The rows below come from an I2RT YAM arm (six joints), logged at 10 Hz.
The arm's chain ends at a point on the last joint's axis. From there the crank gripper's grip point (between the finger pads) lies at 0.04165 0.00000 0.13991 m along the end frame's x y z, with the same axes.
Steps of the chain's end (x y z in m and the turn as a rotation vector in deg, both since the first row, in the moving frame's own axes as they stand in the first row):
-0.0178, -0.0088, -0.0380, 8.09, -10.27, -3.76
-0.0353, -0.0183, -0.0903, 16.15, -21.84, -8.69
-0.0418, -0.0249, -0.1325, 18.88, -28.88, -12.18
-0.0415, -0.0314, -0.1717, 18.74, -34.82, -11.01
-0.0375, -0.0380, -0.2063, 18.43, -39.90, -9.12
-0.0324, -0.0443, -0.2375, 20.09, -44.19, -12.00
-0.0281, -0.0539, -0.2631, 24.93, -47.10, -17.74
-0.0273, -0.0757, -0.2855, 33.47, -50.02, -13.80
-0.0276, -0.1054, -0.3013, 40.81, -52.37, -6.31
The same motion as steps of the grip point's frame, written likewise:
-0.0440, -0.0308, -0.0344, 8.09, -10.27, -3.76
-0.0928, -0.0604, -0.0913, 16.15, -21.84, -8.69
-0.1184, -0.0723, -0.1388, 18.88, -28.88, -12.18
-0.1318, -0.0768, -0.1817, 18.74, -34.82, -11.01
-0.1388, -0.0816, -0.2203, 18.43, -39.90, -9.12
-0.1444, -0.0897, -0.2578, 20.09, -44.19, -12.00
-0.1491, -0.1069, -0.2925, 24.93, -47.10, -17.74
-0.1516, -0.1470, -0.3284, 33.47, -50.02, -13.80
-0.1491, -0.1935, -0.3565, 40.81, -52.37, -6.31

